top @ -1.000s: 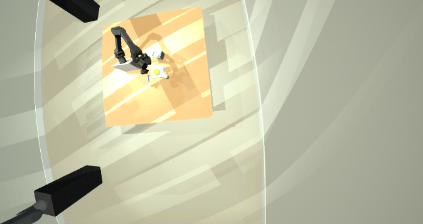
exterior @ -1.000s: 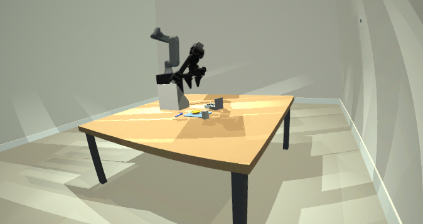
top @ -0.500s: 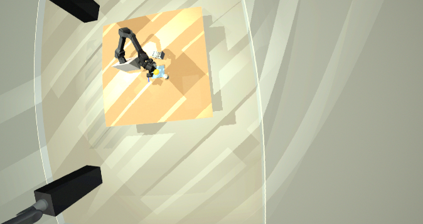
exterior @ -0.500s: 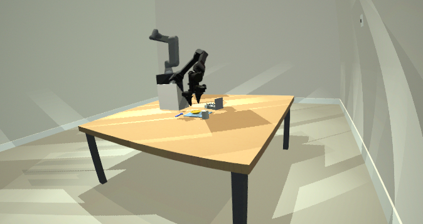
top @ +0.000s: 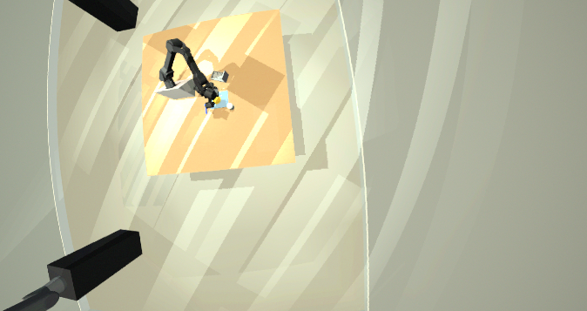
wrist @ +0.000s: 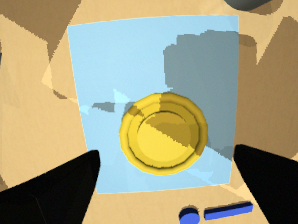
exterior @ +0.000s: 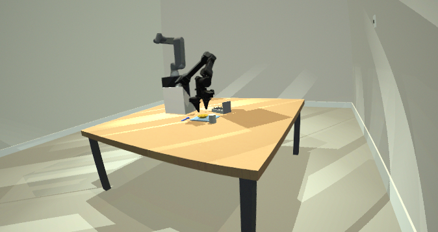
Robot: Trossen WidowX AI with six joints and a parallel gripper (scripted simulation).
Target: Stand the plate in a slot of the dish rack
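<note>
The plate lies 3 cm below my gripper tip. Also, from my gripper tip: dish rack (1 cm ahead, 19 cm to the left, 3 cm below); then white cup (12 cm ahead, 6 cm to the right, 3 cm below).
</note>
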